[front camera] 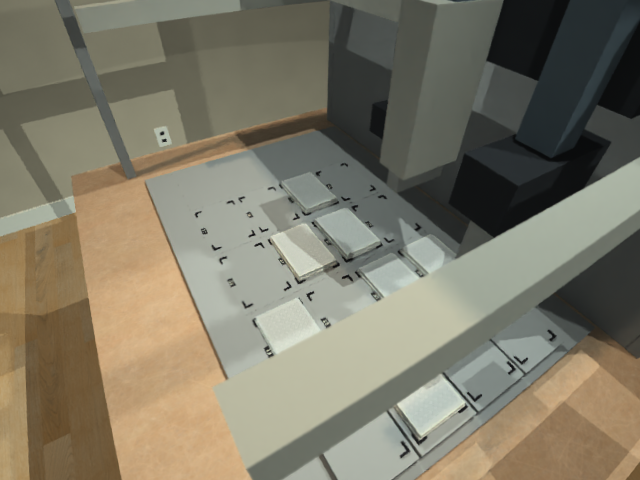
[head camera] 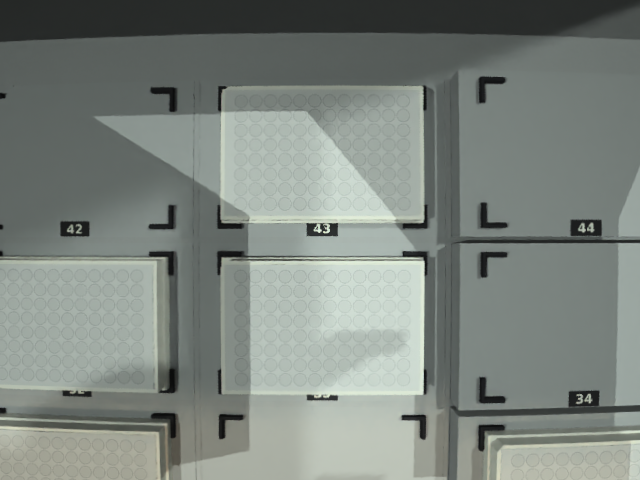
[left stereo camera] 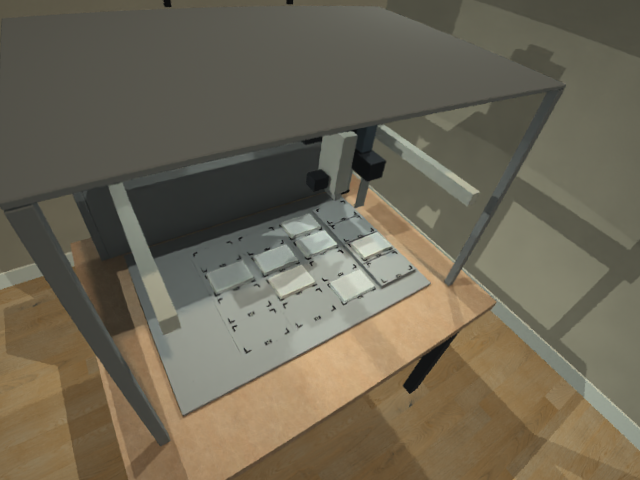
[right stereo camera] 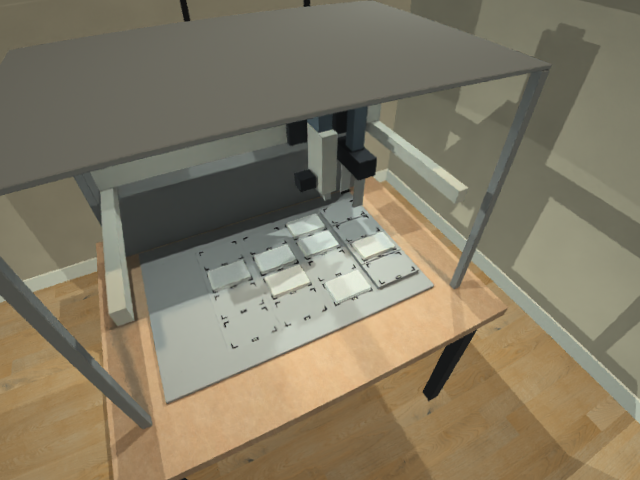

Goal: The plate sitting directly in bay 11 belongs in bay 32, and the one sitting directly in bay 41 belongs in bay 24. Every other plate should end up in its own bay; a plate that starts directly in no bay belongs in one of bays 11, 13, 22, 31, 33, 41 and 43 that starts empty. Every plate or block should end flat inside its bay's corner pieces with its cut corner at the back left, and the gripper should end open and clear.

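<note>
My gripper is open and empty, raised over the back right of the deck near bay 44; the rail hides its fingertips in the front view. White plates lie flat in bay 43, bay 33, bay 32, bay 22, bay 31, bay 13 and bay 24. Bays 11 and 41 hold no plate. Cut corners are too small to tell for most plates.
Bays 42, 44 and 34 hold no plate. The right column of bays stands on a raised strip. The pale pipetting stage is beside my gripper, to its left. Side rails run above the deck.
</note>
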